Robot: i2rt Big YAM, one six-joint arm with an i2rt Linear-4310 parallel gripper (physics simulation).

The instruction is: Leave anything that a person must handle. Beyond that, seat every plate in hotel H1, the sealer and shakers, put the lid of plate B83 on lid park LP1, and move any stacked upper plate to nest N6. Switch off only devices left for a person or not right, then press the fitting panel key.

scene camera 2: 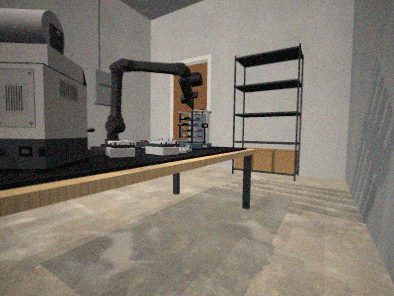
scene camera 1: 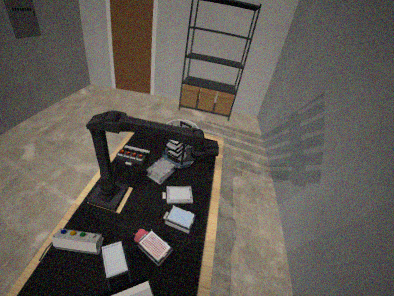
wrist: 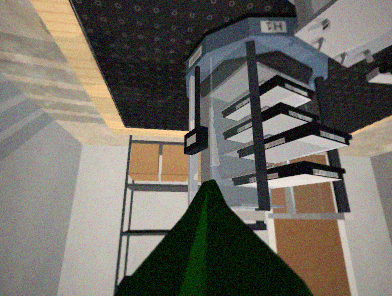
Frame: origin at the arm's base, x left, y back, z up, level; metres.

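Where they show: gripper, fingertip midpoint: (scene camera 2: 193,109) (wrist: 211,188); arm's base at its link origin: (scene camera 1: 109,192).
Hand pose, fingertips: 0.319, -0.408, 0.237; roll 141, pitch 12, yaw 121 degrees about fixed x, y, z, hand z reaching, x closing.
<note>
Each offset is from my fingertips to the centre of the thing, as dx, dy, dz. "spot": to the spot under its first point.
Hotel H1 {+0.195, +0.161, -0.109} (scene camera 1: 183,163) (scene camera 2: 201,145) (wrist: 273,40) has a blue base, dark posts and a clear wall. Several dark-edged plates with pale undersides are stacked inside it; the lowest in the wrist view (wrist: 295,172) lies across a post. Whether each is seated is unclear. My gripper (scene camera 2: 191,107) (wrist: 211,188) is shut and empty, its green tip beside the hotel's top; the arm hides it in scene camera 1. A grey nest {-0.012, +0.208, -0.217} (scene camera 1: 161,170) (wrist: 345,32) stands beside the hotel. Plates with white {-0.125, +0.018, -0.235} (scene camera 1: 179,194), blue {spot: -0.297, -0.057, -0.200} (scene camera 1: 180,218), red {-0.485, -0.003, -0.193} (scene camera 1: 155,246) and white {-0.628, +0.111, -0.128} (scene camera 1: 115,259) tops lie along the table. Lid labels are unreadable.
A panel with blue, yellow and green keys {spot: -0.645, +0.322, -0.179} (scene camera 1: 77,242) stands front left. A red-switch strip {spot: +0.011, +0.451, -0.203} (scene camera 1: 133,154) is behind the arm base. A red round thing {spot: -0.447, +0.100, -0.255} (scene camera 1: 141,234) touches the red plate. A large grey machine {-0.808, -0.079, -0.027} (scene camera 2: 22,100) stands left. A small labelled black box {spot: +0.157, +0.041, -0.085} (wrist: 195,140) is on a hotel post.
</note>
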